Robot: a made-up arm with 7 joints.
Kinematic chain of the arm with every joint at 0, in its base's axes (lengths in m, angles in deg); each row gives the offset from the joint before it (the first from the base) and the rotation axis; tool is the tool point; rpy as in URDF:
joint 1: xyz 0 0 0 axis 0.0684 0.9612 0.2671
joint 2: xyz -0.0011 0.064 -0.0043 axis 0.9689 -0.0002 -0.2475
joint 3: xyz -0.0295 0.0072 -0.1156 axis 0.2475 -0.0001 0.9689
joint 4: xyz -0.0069 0 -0.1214 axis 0.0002 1 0
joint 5: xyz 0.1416 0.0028 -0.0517 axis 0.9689 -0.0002 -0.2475
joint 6: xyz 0.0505 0 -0.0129 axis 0.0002 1 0
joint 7: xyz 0.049 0 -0.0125 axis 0.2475 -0.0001 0.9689
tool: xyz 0 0 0 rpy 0 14.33 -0.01
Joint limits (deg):
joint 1: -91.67..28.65
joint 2: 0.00..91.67
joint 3: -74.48..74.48
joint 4: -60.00..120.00
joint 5: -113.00..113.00
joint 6: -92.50..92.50
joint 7: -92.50..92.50
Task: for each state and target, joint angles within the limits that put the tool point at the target. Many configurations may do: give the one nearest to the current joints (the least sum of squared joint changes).
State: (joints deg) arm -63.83 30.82 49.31 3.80 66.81 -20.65 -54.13
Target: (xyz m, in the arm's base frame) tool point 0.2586 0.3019 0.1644
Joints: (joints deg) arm -72.81 40.85 49.43 0.58 66.64 -20.20 -54.13
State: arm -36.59 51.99 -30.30 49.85 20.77 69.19 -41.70
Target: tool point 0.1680 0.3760 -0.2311
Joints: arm -10.68 66.50 -31.59 25.35 23.95 91.52 -41.70
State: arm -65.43 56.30 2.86 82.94 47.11 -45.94 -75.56
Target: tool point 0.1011 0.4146 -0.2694
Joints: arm -38.18 57.48 0.65 120.00 53.99 -58.57 -75.56
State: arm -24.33 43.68 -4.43 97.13 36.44 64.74 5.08
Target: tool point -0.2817 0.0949 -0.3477
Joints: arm 10.08 2.44 7.12 111.41 31.40 63.00 5.08
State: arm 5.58 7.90 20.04 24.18 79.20 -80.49 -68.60
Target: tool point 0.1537 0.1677 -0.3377
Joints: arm -1.50 11.38 21.49 17.41 77.55 -80.92 -68.60
